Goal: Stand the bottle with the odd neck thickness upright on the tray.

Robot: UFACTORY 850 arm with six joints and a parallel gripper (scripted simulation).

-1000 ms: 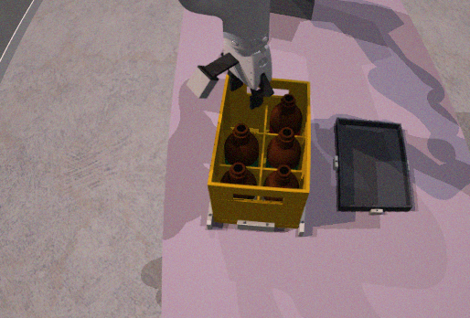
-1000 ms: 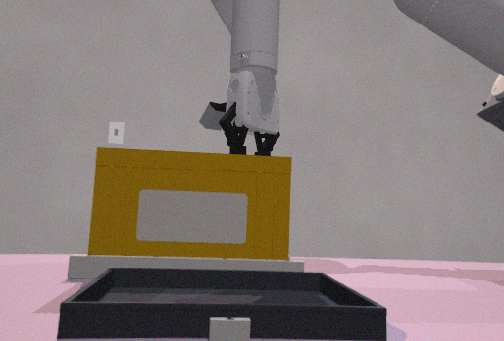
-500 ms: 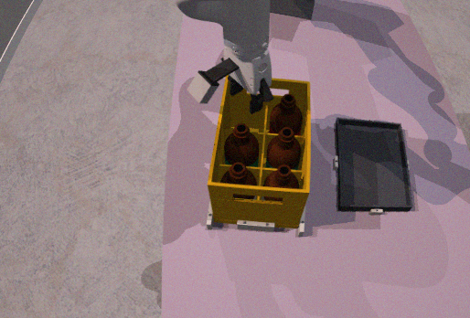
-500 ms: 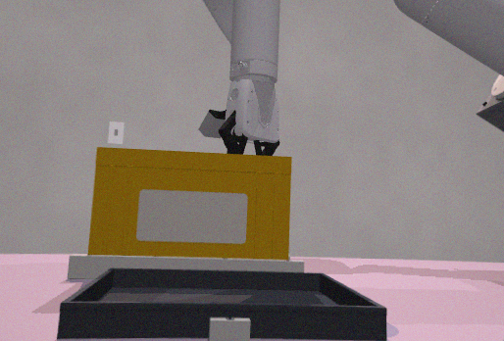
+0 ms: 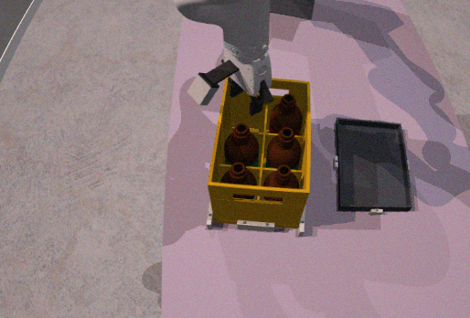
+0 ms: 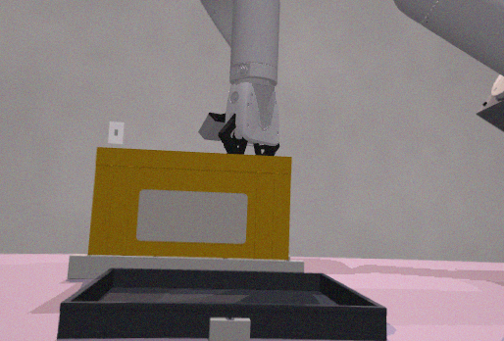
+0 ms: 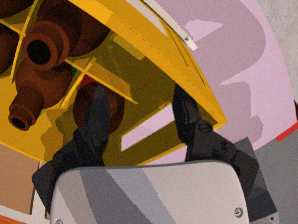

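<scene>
Now: hand 90 mm to the right of the bottle, 70 mm above it and 10 mm short of it. The rest, counted from my hand: tray (310 mm to the left, 150 mm below, 100 mm ahead); yellow crate (90 mm ahead, 70 mm below, 30 mm to the left).
</scene>
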